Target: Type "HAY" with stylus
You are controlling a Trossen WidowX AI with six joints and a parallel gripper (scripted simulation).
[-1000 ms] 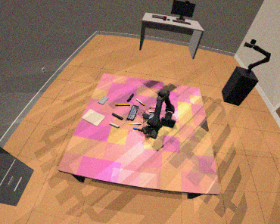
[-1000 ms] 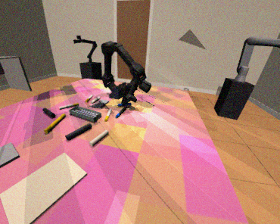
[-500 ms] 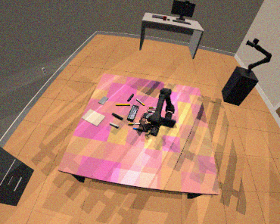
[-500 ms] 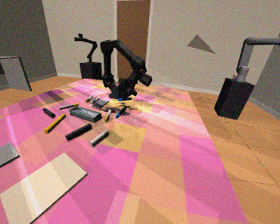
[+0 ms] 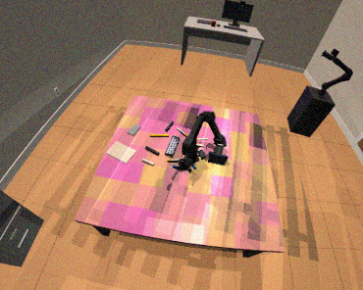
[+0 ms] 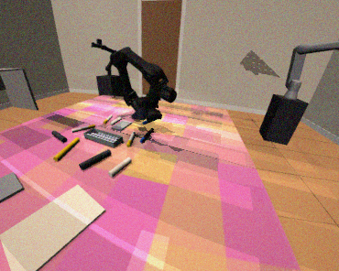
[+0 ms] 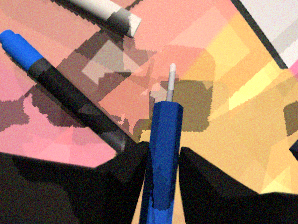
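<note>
The blue-tipped pen lies 8 cm ahead of my gripper tip, 5 cm below it and 3 cm to the left of it. Also, from my gripper tip: yellow marker (31 cm ahead, 22 cm to the right, 5 cm below); white sheet (54 cm ahead, 5 cm below, 3 cm to the left); blue stylus (1 cm to the right, 1 cm below, 1 cm ahead).
</note>
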